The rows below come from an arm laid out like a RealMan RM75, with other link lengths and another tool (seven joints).
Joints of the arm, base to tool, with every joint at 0 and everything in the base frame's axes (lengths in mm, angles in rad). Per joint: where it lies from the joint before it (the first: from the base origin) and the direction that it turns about. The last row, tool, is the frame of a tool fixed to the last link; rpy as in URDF.
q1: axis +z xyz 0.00 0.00 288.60
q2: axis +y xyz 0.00 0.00 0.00
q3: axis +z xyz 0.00 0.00 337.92
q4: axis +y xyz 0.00 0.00 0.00
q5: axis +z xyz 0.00 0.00 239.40
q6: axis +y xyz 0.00 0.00 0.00
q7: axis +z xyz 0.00 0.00 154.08
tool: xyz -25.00 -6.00 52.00 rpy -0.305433 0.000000 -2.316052
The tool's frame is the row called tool.
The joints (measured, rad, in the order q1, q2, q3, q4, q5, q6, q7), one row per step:
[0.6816 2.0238 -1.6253 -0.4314 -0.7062 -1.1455 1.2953]
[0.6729 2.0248 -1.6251 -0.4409 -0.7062 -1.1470 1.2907]
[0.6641 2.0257 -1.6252 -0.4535 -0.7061 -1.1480 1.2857]
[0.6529 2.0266 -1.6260 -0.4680 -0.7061 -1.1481 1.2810]
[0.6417 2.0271 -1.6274 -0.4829 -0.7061 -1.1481 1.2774]
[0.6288 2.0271 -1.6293 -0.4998 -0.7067 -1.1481 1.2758]
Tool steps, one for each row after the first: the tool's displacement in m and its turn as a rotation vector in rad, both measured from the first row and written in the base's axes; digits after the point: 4 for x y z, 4 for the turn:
[0.0005 -0.0019 0.0007 0.0049 0.0025 0.0037]
[0.0001 -0.0038 0.0018 0.0111 0.0054 0.0100]
[0.0004 -0.0061 0.0029 0.0175 0.0080 0.0150]
[0.0006 -0.0084 0.0041 0.0233 0.0106 0.0199]
[0.0011 -0.0111 0.0055 0.0282 0.0135 0.0242]

